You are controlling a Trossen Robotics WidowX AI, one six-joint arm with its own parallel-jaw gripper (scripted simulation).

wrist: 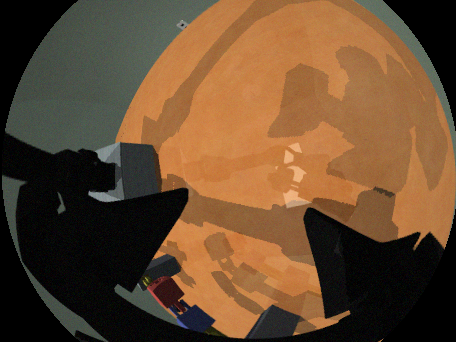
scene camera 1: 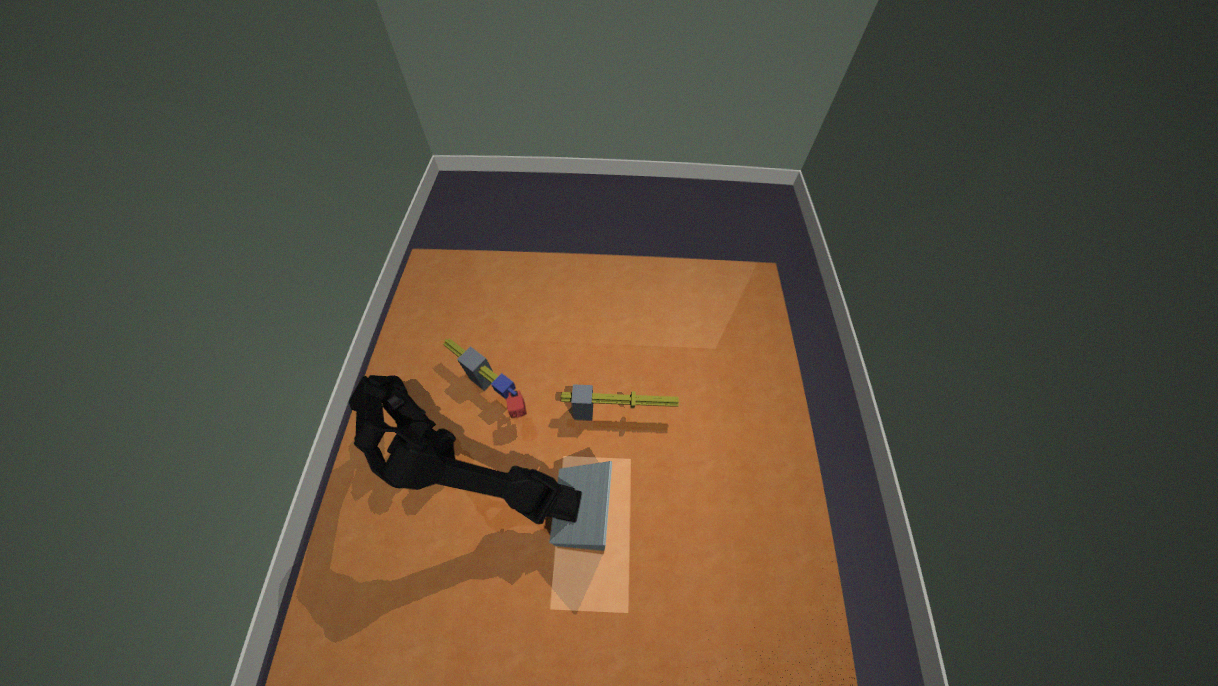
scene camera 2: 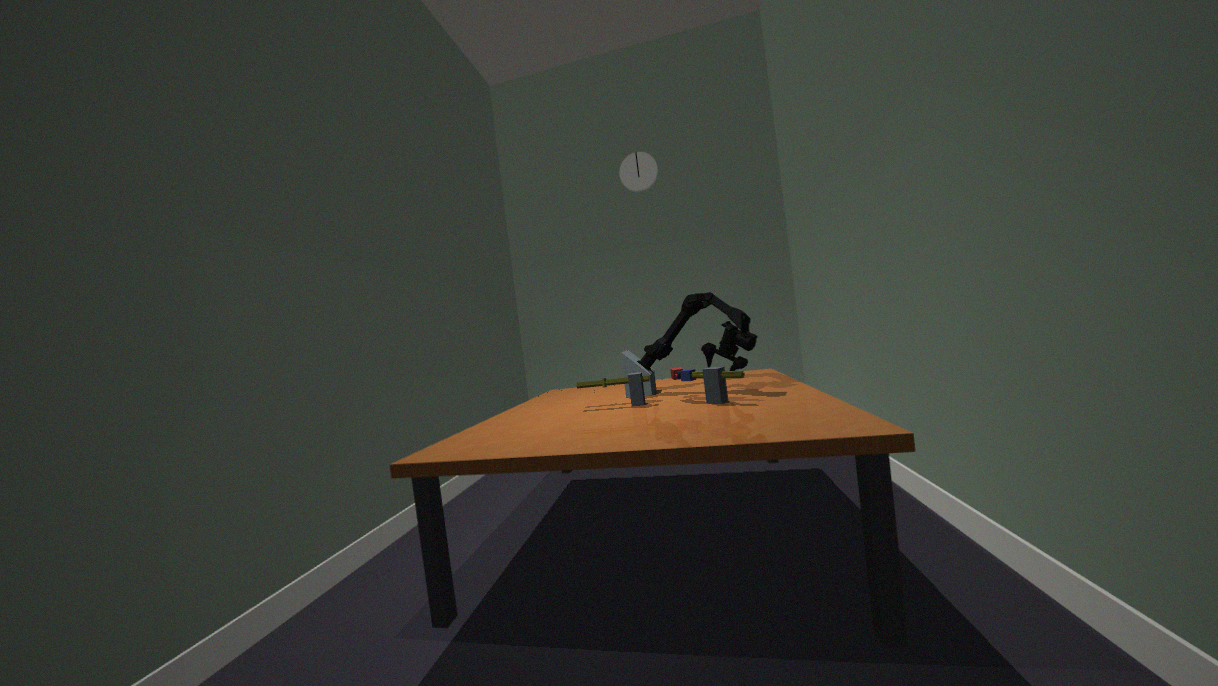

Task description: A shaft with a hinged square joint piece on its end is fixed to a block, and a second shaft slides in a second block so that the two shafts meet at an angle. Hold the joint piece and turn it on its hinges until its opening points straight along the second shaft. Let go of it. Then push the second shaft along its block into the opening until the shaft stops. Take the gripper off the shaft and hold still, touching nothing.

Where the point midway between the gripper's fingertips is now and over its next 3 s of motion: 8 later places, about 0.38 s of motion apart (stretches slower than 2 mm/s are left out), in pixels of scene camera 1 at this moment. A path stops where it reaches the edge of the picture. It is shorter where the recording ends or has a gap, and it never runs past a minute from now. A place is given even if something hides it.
My gripper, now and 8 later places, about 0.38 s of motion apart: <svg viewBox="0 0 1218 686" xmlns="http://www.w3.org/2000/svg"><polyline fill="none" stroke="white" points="444,454 456,443 468,434 480,428 490,425 499,424 508,425 515,426 518,429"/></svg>
